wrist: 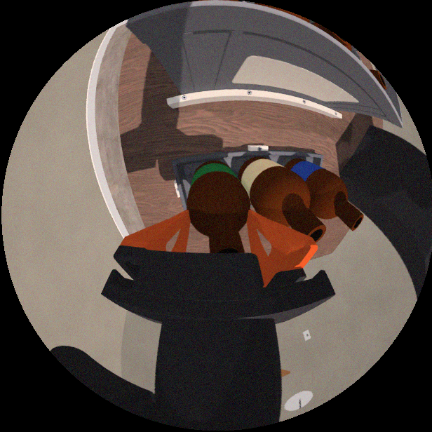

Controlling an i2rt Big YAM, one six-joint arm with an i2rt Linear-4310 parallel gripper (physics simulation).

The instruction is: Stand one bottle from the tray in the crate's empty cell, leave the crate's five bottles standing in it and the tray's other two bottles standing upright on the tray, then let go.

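A brown bottle with a green label [216, 195] stands at the left end of the small grey tray [182, 176]. My gripper [218, 214] is shut on this bottle, one orange fingertip on each side of its upper body. The cream-labelled bottle [280, 192] and the blue-labelled bottle [326, 194] stand on the tray to the right, close together. The grey crate [207, 62] is at the top of the view, showing its side wall. A bottle neck [380, 78] shows past its right edge. The crate's cells are hidden.
A white strip with screws [215, 97] lies along the crate's near side. A small white block [258, 148] sits at the tray's far edge. The wooden table [210, 120] has a pale raised edge [95, 130] at the left. A large black shape [390, 175] is at the right.
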